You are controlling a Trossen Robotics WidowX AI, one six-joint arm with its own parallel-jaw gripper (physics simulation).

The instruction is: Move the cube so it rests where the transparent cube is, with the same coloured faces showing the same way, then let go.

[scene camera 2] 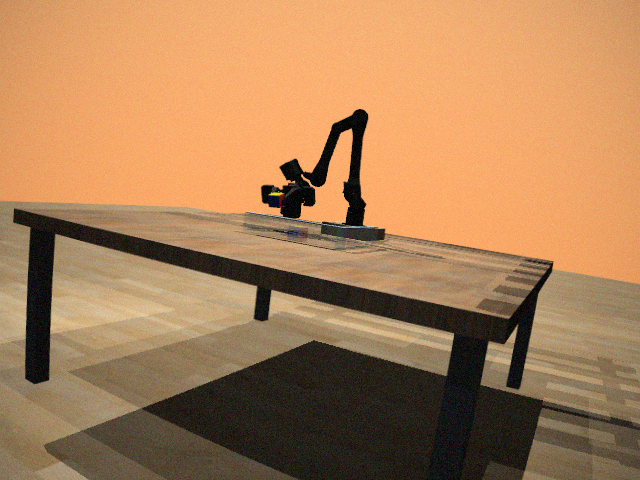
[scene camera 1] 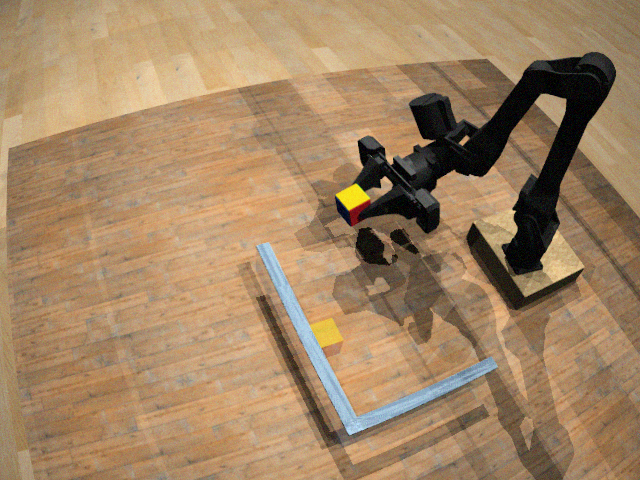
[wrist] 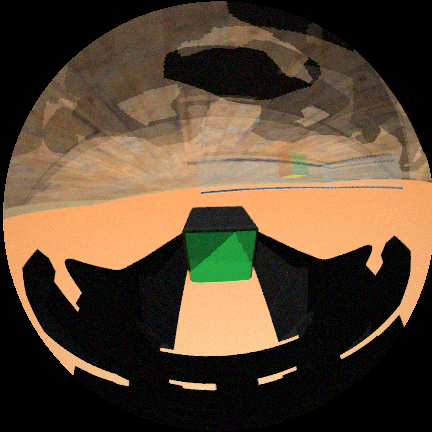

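Pixels of known places: gripper, between the fingertips: (scene camera 2: 276, 201) (scene camera 1: 352, 207) (wrist: 218, 236); arm's base, origin of its link: (scene camera 2: 354, 225) (scene camera 1: 522, 257).
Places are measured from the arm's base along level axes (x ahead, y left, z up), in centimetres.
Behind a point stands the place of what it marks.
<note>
The solid cube (scene camera 1: 351, 198) {x 29.7, y -10.7, z 7.7 cm} (scene camera 2: 274, 199) {x 30.9, y -10.1, z 6.0 cm} (wrist: 220, 262) {x 27.1, y -11.6, z 6.4 cm} is held above the table, with yellow on top and blue and red sides in scene camera 1. The wrist view shows its green face and a dark underside. My gripper (scene camera 1: 360, 200) {x 29.1, y -11.0, z 5.5 cm} (wrist: 218, 236) {x 29.1, y -11.0, z 5.5 cm} is shut on it, one finger on each side. The transparent cube (scene camera 1: 325, 333) {x 37.3, y 6.2, z -0.2 cm} (scene camera 2: 297, 234) (wrist: 295, 165) {x 35.6, y 5.0, z -1.7 cm} is at table level beside the long wall, apart from the held cube. It shows yellow on top and an orange-red side in scene camera 1, faint blue and red in scene camera 2, and green and orange sides in the wrist view.
An L-shaped see-through wall with pale blue top edges (scene camera 1: 289, 301) {x 41.4, y 1.4, z 1.8 cm} (wrist: 240, 175) {x 41.0, y -2.8, z -0.6 cm} stands on the wooden table (scene camera 1: 129, 258) {x 64.6, y -14.7, z -4.1 cm} (scene camera 2: 206, 242) {x 72.2, y 8.3, z -4.2 cm}. Its long arm runs close beside the transparent cube. The arm's base block (scene camera 1: 555, 266) {x -6.3, y 3.3, z 0.0 cm} stands at the right in scene camera 1.
</note>
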